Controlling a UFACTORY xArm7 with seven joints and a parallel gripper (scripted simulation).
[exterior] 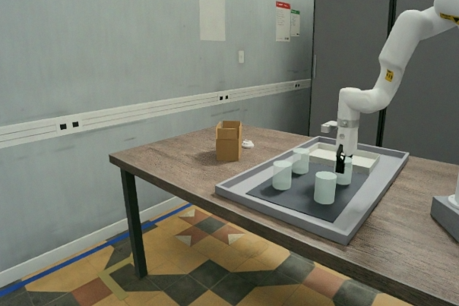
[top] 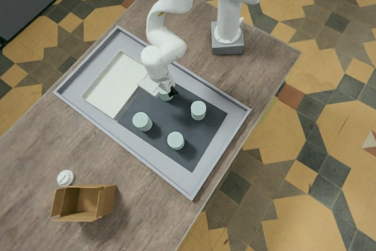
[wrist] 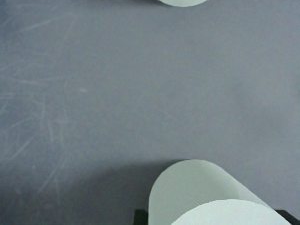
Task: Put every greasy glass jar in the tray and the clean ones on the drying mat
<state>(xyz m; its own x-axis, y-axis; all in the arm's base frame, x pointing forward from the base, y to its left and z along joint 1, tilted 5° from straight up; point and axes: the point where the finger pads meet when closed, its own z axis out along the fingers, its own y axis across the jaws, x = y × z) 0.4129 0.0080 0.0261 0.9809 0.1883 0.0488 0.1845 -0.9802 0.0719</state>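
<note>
Right now the white tray is 200 mm to the right of my hand, 130 mm ahead of it and 60 mm below it. The rest, counted from my hand: small white round dial: 560 mm ahead, 50 mm below, 10 mm to the right; grey rimmed board: 80 mm ahead, 60 mm below, 20 mm to the right; dark drying mat: 110 mm to the left, 60 mm below, 60 mm ahead.
</note>
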